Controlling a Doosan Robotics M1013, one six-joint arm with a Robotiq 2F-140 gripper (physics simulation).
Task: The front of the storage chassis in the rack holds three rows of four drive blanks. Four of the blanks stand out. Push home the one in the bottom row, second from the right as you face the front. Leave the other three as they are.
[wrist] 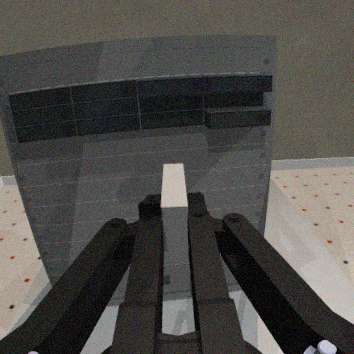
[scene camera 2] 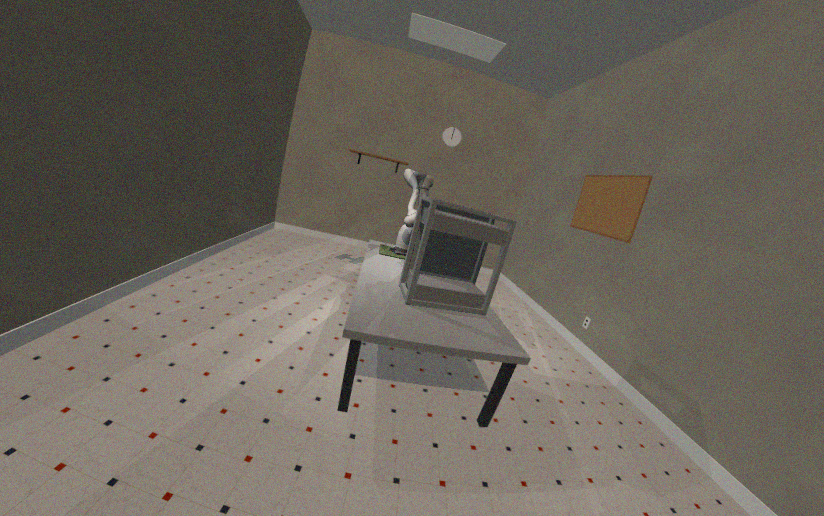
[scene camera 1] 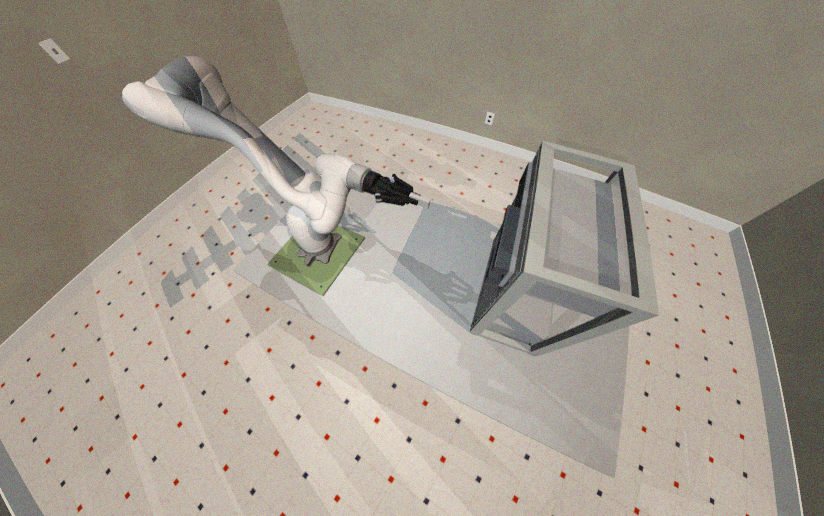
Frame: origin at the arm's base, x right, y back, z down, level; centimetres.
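Seen in the pictures: gripper, between the fingertips: [wrist: 173, 181] [scene camera 1: 429, 204]; arm's base, origin of its link: [scene camera 2: 402, 253] [scene camera 1: 319, 245].
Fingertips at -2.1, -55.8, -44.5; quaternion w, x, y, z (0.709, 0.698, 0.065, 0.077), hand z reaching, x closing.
Pixels of each thing's top centre, then the offset from my fingertips to it, as dx, dy, dz. Level surfaces: height alone.
- bottom-right blank, centre of its top: [wrist: 229, 105] +16.6, -27.9, -0.8
- top-right blank, centre of its top: [wrist: 229, 73] [scene camera 1: 521, 255] +16.6, -27.9, -6.5
- open-framed rack, centre of its top: [wrist: 134, 43] [scene camera 1: 587, 207] [scene camera 2: 467, 207] +1.4, -42.5, -13.3
- pale table, height of its surface: dz +45.5
The chassis front [wrist: 120, 175] faces me in the wrist view, dark grey, with three rows of four blanks near its top. The bottom-row blank second from the right [wrist: 172, 119] looks level with its left neighbour [wrist: 106, 127]. The bottom-right blank [wrist: 237, 119] plainly stands out. The top-right blank [wrist: 239, 83] and the top-row blank second from the right [wrist: 171, 86] also appear to stand out. My gripper [scene camera 1: 413, 197] [wrist: 173, 181] is shut, back from the chassis and apart from it. A pale bar [wrist: 174, 186] extends forward along its middle. The gripper is hidden in scene camera 2.
The open-framed rack [scene camera 1: 538, 230] [scene camera 2: 468, 227] surrounds the chassis and stands on the pale table [scene camera 1: 364, 303] [scene camera 2: 425, 331]. The arm's green base plate [scene camera 1: 337, 267] [scene camera 2: 386, 250] is at the table's other end. Rack posts border the chassis sides.
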